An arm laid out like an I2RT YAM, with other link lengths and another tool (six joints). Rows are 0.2 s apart.
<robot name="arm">
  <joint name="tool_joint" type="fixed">
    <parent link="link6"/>
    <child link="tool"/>
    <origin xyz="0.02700 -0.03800 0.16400" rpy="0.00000 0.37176 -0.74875"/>
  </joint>
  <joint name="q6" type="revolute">
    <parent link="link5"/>
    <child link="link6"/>
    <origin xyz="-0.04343 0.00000 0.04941" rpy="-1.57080 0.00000 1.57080"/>
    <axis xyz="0 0 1"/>
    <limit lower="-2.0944" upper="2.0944"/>
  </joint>
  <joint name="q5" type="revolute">
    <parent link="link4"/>
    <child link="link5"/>
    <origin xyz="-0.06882 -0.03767 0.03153" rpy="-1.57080 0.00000 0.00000"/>
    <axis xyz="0 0 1"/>
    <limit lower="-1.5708" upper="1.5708"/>
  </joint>
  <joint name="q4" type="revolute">
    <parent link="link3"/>
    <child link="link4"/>
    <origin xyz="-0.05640 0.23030 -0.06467" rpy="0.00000 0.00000 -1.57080"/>
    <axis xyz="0 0 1"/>
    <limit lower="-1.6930" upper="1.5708"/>
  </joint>
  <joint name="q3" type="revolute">
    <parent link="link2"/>
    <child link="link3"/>
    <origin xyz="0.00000 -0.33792 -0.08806" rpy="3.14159 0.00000 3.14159"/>
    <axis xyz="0 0 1"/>
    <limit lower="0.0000" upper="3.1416"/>
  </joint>
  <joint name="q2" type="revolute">
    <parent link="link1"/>
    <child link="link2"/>
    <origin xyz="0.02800 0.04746 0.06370" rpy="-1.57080 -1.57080 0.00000"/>
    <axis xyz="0 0 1"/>
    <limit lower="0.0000" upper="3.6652"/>
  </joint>
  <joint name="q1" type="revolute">
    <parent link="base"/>
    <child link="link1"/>
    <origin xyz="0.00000 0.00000 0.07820" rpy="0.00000 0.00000 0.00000"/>
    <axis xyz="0 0 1"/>
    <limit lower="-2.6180" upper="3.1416"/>
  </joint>
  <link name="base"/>
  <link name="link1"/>
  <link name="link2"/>
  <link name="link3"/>
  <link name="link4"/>
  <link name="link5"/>
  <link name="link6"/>
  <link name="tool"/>
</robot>
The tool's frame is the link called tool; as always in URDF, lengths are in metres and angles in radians.
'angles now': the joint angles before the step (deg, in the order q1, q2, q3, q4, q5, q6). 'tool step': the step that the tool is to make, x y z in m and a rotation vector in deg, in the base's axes. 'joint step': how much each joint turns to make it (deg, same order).
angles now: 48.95 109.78 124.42 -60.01 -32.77 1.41
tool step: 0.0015 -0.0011 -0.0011 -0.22 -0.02 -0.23
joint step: -0.16 0.00 -0.10 -0.10 0.16 -0.08
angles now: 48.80 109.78 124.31 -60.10 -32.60 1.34
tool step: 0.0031 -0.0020 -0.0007 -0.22 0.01 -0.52
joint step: -0.37 -0.01 -0.02 -0.16 0.20 0.01
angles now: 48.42 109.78 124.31 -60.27 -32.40 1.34
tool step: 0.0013 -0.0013 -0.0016 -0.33 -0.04 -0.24
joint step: -0.13 -0.02 -0.17 -0.13 0.26 -0.11
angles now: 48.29 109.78 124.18 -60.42 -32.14 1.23
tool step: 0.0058 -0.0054 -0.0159 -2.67 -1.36 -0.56
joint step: 0.00 -0.02 -1.83 -0.17 2.42 -1.74
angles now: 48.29 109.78 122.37 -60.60 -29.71 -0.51
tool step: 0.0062 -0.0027 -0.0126 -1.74 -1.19 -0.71
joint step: 0.01 -0.07 -1.95 0.92 2.01 -0.93
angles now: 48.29 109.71 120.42 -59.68 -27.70 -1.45
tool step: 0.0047 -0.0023 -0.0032 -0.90 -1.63 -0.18
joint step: 0.03 0.00 0.00 -0.11 1.51 -1.16
